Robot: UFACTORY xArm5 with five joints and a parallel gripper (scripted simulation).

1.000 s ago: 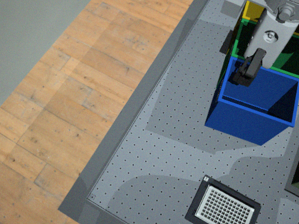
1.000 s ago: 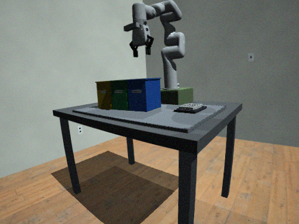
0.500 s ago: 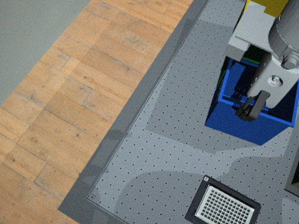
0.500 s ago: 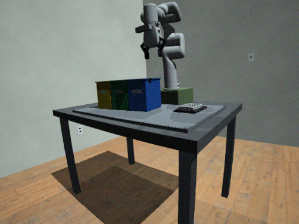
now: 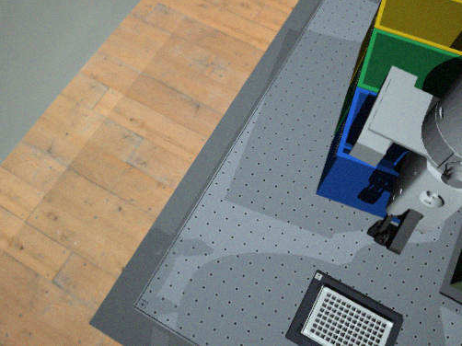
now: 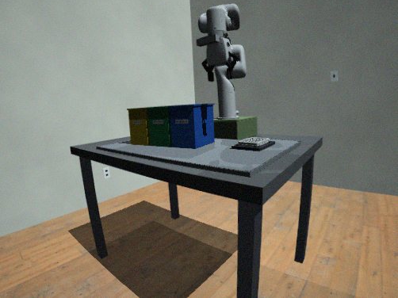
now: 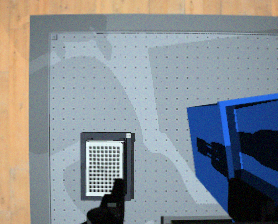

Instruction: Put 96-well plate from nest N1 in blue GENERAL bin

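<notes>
My gripper is now 6 cm past the 96-well plate, 11 cm to the right of it and 26 cm above it. The rest, counted from my hand: green bin 2 cm ahead, 28 cm to the right, 19 cm below; then dark plate nest 6 cm behind, 11 cm to the left, 28 cm below; then blue bin 15 cm to the right, 19 cm below.
</notes>
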